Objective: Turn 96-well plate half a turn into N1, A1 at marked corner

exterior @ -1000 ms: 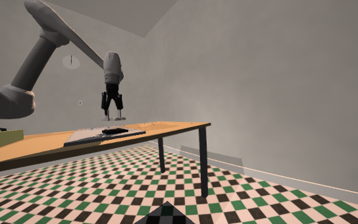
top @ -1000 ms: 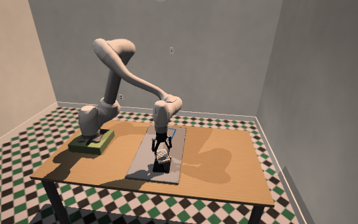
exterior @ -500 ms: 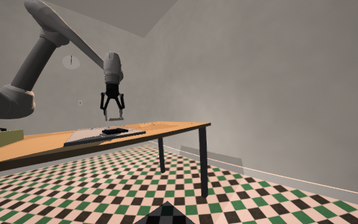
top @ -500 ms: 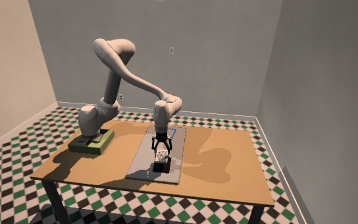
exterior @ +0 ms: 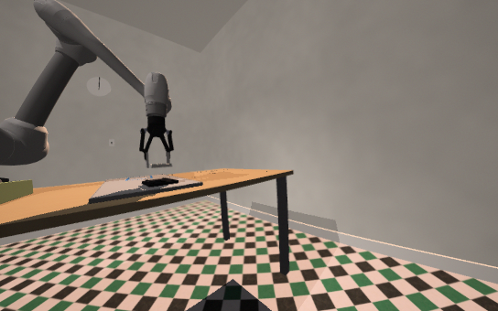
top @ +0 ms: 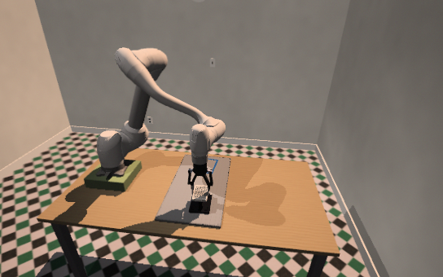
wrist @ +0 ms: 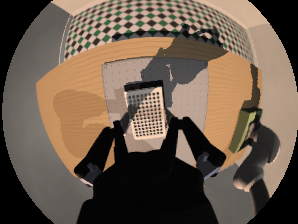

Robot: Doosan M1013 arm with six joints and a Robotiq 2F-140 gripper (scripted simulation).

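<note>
Now: the white 96-well plate 20 mm below my hand. The rest, counted from my hand: black plate nest N1: 100 mm below.
</note>
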